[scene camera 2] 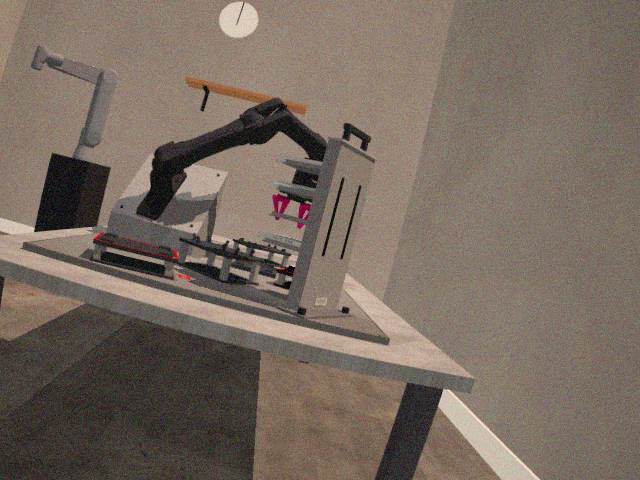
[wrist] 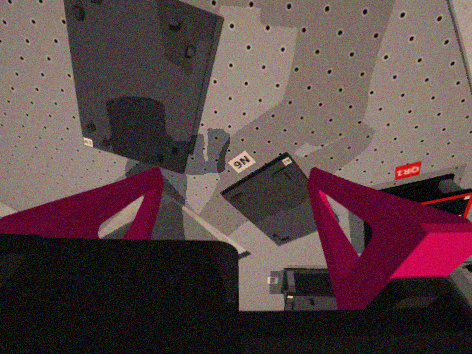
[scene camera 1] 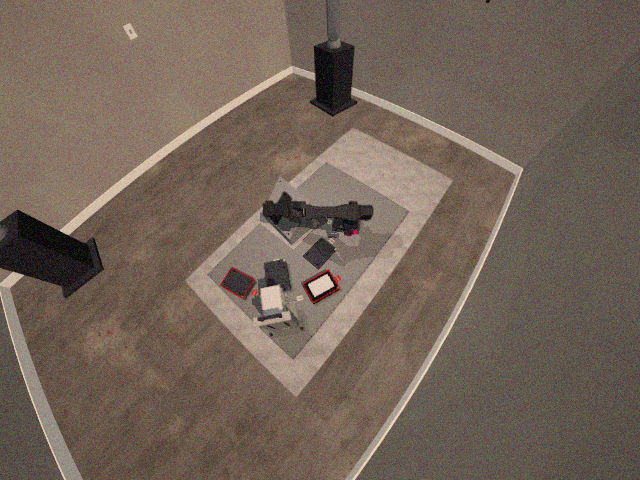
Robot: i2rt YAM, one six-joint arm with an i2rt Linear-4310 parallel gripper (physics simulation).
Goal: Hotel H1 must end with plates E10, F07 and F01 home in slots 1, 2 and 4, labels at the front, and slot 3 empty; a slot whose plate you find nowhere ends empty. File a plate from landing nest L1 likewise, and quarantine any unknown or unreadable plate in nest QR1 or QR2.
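My gripper is open, with nothing between its magenta fingers, and hangs above the pegboard mat. In the wrist view, nest N6 lies below and ahead, bare, with its label beside it. A larger dark nest is at upper left, with pegs and no visible plate. Hotel H1 stands at the far end; its pale shelves are partly hidden and any plates on them are unreadable. Nest QR1 is cut off at right. One red-edged nest bears a white rectangle, possibly a plate.
Another red-edged nest has a dark top. A dark nest is beside the hotel. The arm's pale base housing stands at the back. The hotel's upright panel and top handle rise high near the gripper in scene camera 2.
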